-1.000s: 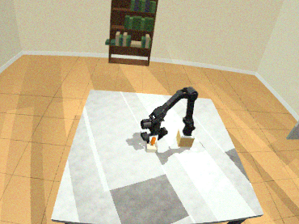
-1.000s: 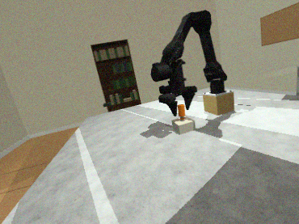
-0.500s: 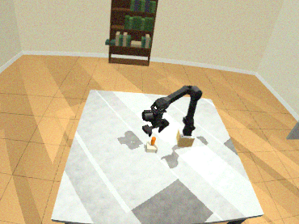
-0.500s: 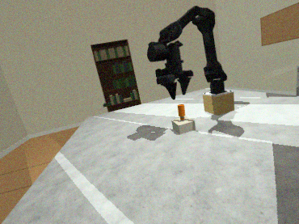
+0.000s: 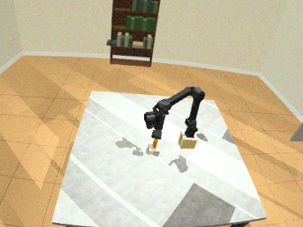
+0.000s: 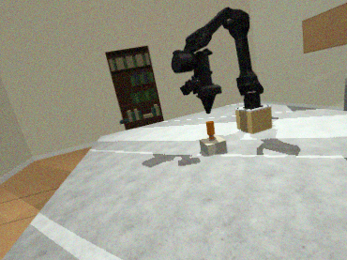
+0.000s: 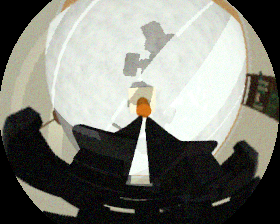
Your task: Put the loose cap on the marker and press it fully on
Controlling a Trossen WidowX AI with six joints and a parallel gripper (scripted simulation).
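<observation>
Now: gripper tip 6 cm above the orange cap. Also, from my gripper tip: holder block: 12 cm below.
</observation>
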